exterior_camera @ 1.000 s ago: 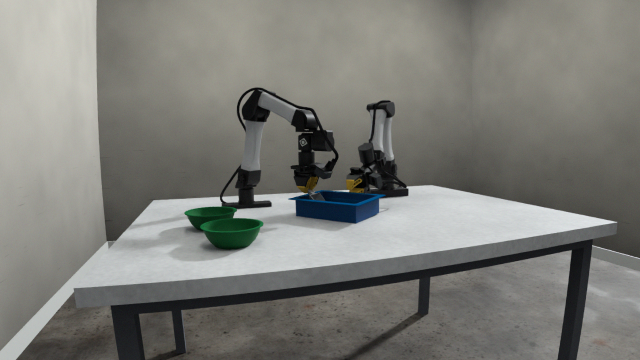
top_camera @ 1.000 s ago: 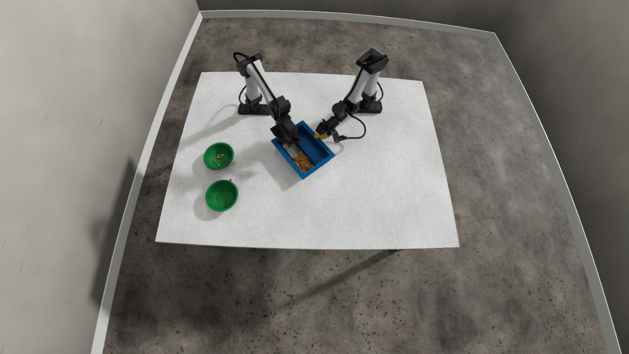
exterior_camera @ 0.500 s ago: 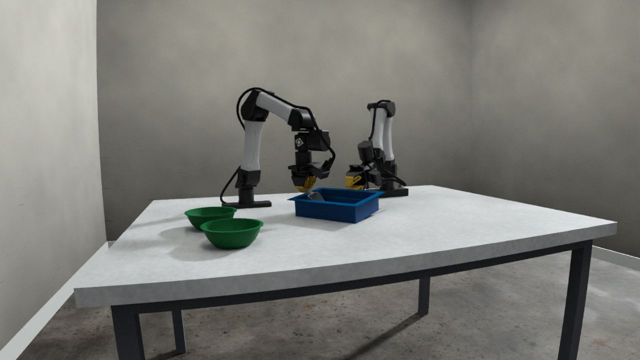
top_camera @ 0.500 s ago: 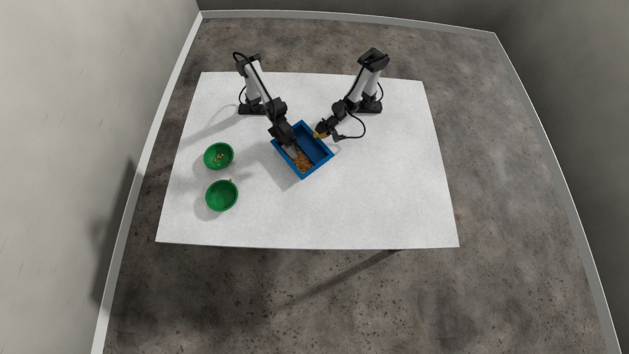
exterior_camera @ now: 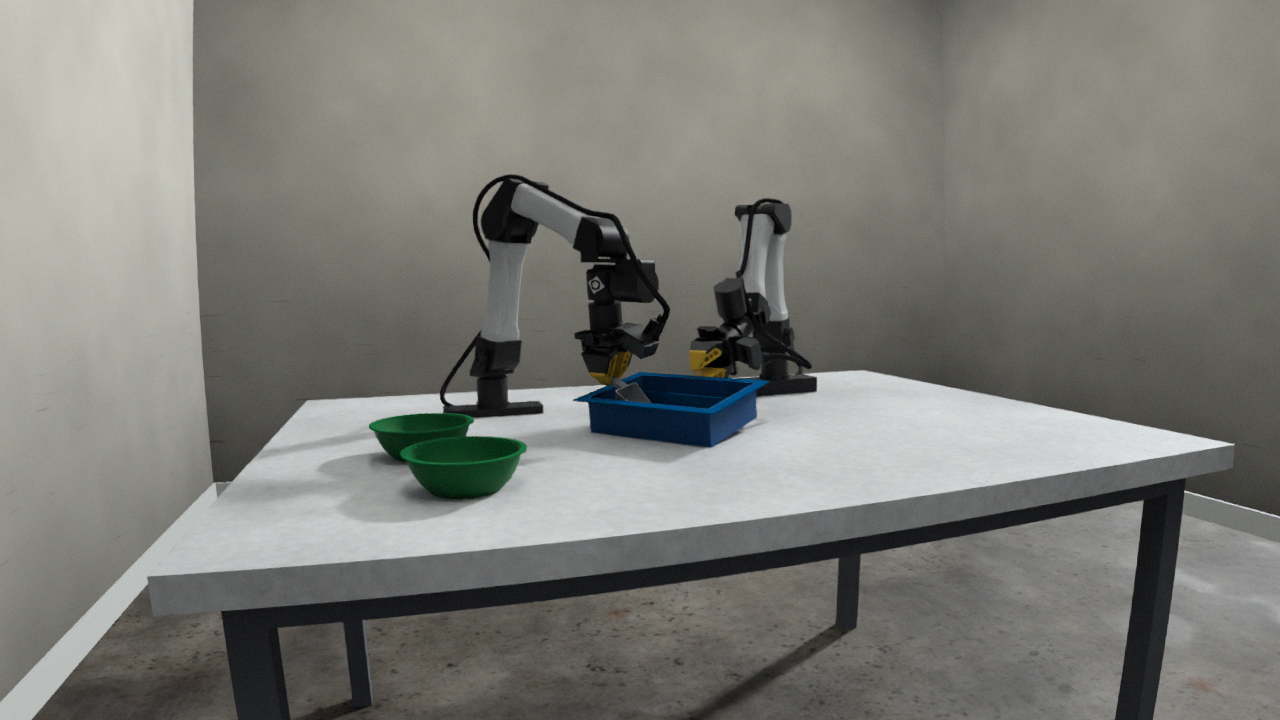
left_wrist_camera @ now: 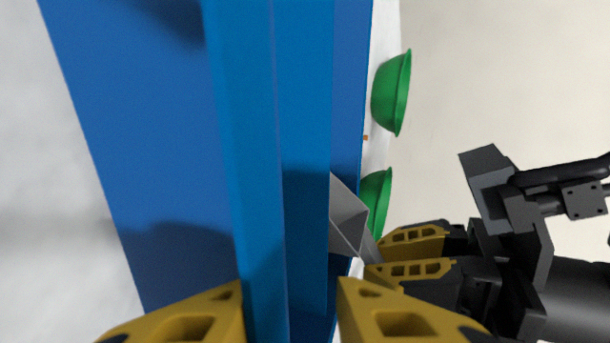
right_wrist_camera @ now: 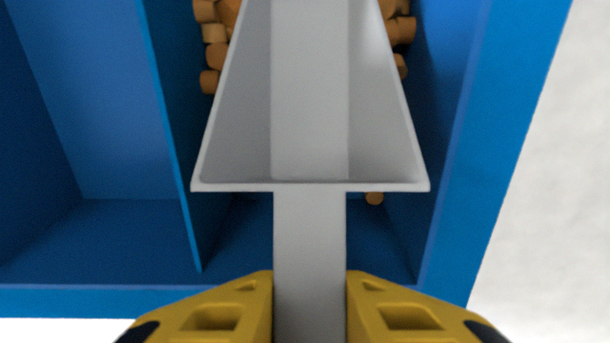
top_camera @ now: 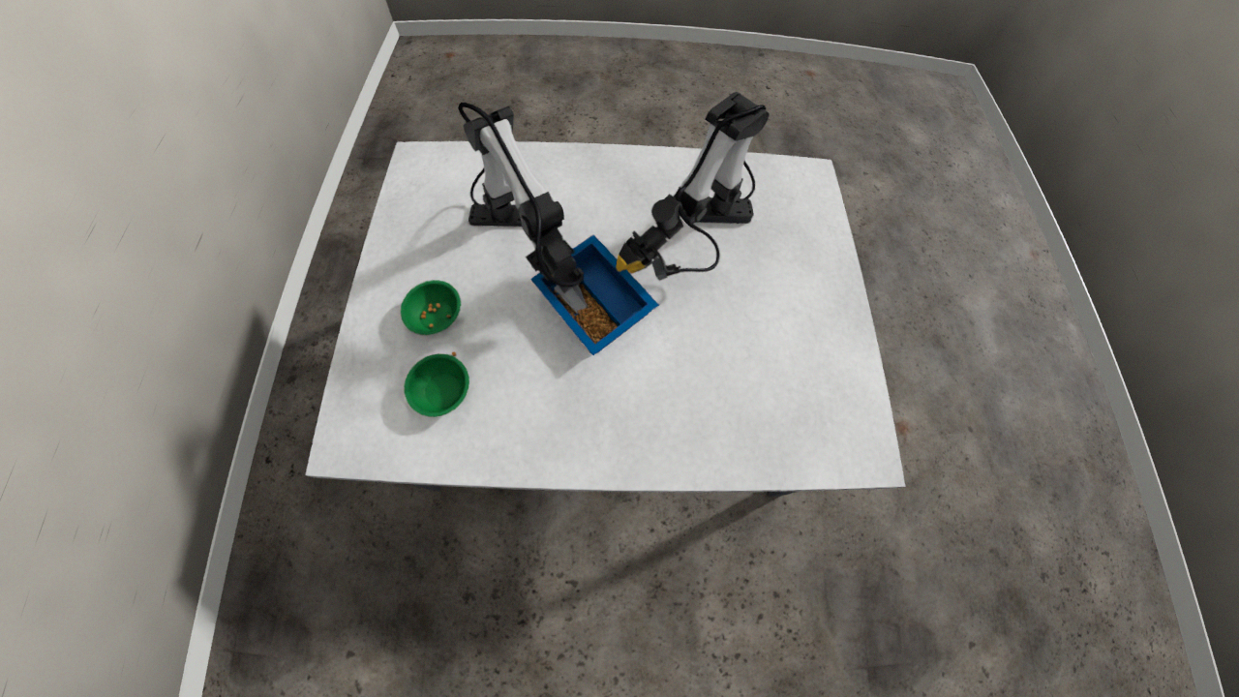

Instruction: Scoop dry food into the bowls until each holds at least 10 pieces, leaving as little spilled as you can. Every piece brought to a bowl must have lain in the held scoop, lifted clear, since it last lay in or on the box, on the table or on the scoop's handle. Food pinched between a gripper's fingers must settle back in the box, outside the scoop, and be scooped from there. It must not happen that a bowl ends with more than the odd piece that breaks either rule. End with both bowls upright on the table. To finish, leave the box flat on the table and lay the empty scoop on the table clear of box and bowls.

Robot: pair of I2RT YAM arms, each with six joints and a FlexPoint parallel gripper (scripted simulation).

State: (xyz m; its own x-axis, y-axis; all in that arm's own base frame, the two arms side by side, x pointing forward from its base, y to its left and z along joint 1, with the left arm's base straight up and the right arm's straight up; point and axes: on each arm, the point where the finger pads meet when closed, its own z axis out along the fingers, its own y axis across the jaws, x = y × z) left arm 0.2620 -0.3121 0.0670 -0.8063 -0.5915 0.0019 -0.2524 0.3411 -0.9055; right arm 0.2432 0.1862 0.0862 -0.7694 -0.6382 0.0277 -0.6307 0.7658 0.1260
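Observation:
Right now my right hand is 5 cm short of the blue box, 10 cm to the right of it and 4 cm above it. From my right hand the other things lie so: grey scoop 3 cm ahead, 2 cm to the left, 3 cm below.

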